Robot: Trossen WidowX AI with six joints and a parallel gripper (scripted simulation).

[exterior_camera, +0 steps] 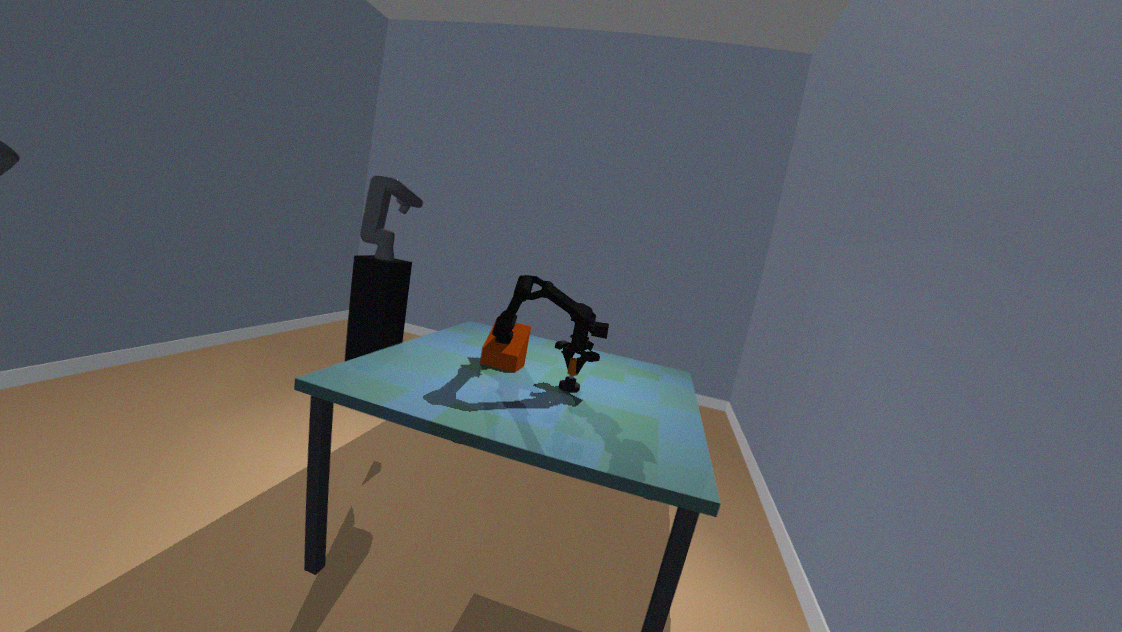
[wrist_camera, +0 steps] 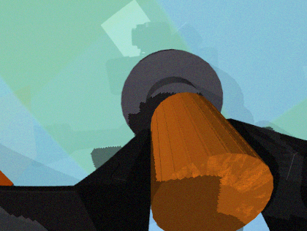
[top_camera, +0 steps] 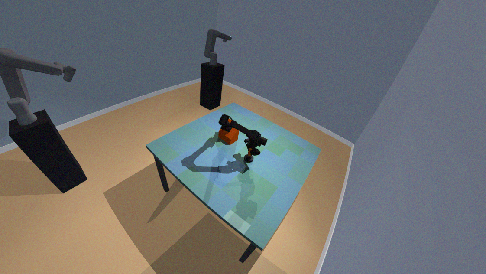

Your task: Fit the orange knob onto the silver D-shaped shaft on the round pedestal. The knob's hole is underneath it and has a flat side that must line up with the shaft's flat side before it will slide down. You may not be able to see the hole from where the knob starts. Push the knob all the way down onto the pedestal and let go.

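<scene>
The orange knob is 30 mm above my gripper tip. The rest, counted from my gripper tip: pedestal: 40 mm below.
</scene>
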